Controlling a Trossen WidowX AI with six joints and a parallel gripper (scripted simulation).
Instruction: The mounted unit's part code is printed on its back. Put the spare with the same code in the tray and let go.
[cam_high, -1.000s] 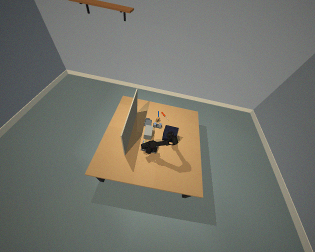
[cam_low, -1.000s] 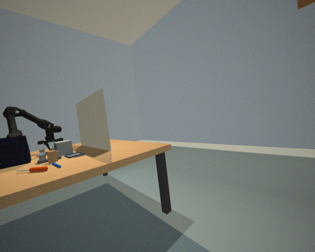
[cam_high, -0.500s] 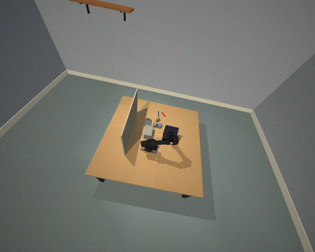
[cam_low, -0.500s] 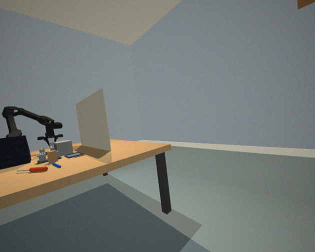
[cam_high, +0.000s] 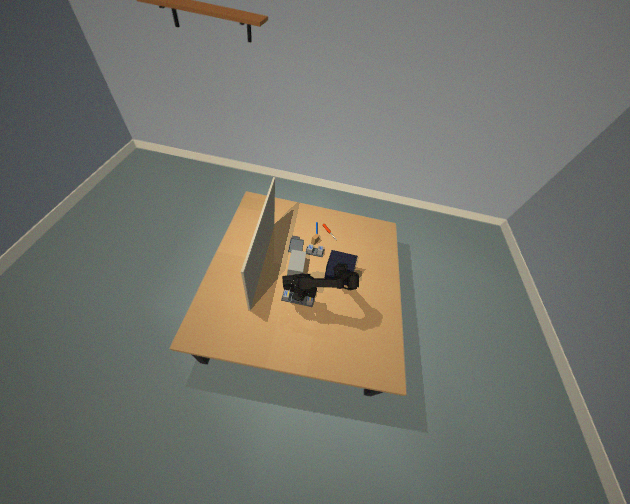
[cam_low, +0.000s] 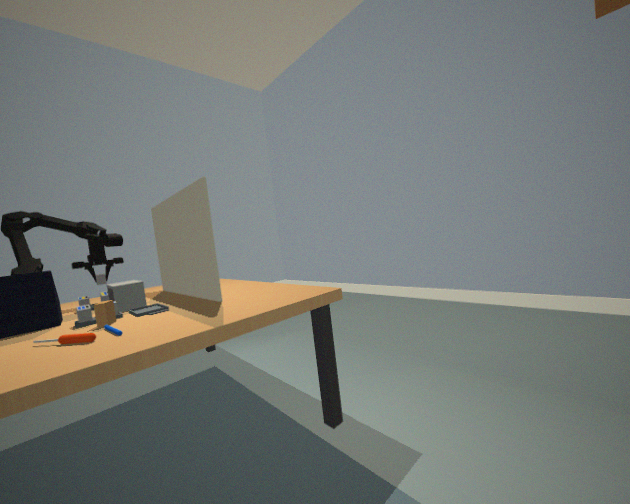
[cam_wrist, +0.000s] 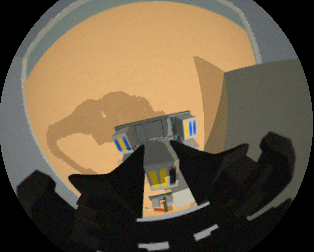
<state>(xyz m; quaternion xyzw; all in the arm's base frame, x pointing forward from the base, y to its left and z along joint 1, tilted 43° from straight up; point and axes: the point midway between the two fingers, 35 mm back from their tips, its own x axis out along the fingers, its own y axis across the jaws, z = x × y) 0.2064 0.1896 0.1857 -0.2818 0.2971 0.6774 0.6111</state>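
The dark-rimmed flat tray lies 42 cm to the right of my gripper tip, 14 cm ahead of it and 10 cm below it. From my gripper tip the other things lie so: blue marker (63 cm to the right, 10 cm below, 4 cm ahead); beige panel (31 cm ahead, 20 cm to the right, 12 cm above); mounted unit (22 cm to the right, 8 cm ahead, 5 cm below).
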